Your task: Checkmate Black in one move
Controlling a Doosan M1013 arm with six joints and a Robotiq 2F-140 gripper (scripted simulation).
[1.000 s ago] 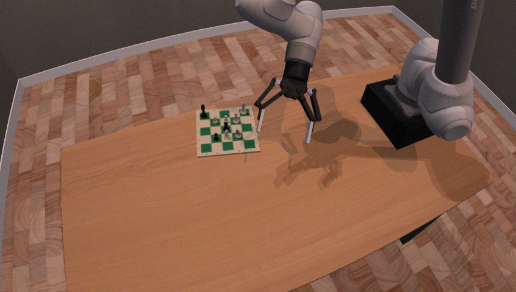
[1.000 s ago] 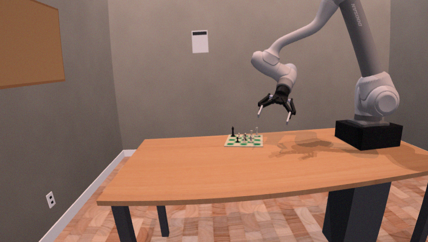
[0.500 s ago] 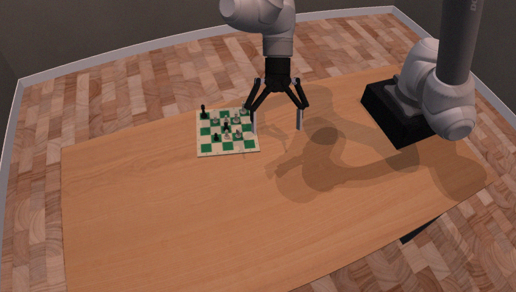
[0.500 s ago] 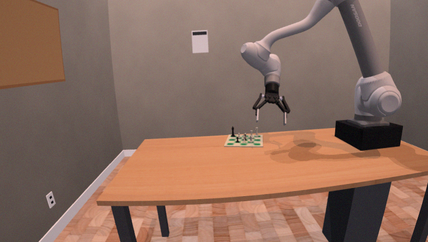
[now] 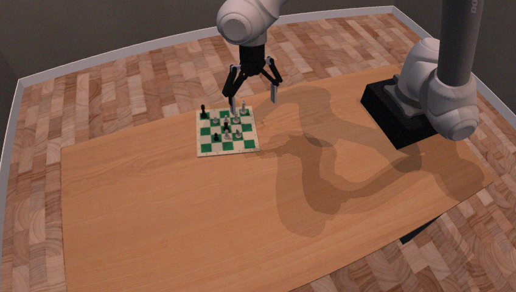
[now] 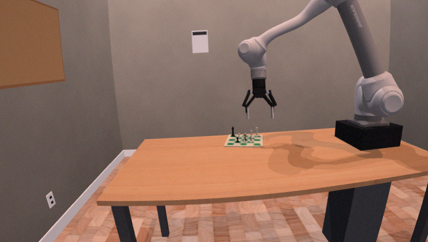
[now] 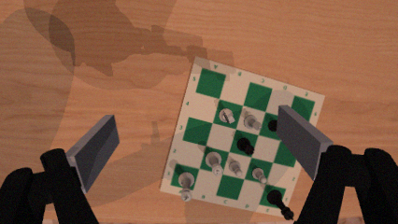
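The small white piece is 12 cm below my hand, 7 cm to the right of it and 4 cm ahead of it. Round my hand: black pawn 13 cm below, 13 cm ahead, 1 cm to the right; then tall white piece 12 cm below, 11 cm to the right, 1 cm ahead; then board 15 cm below, 9 cm ahead, 4 cm to the right.
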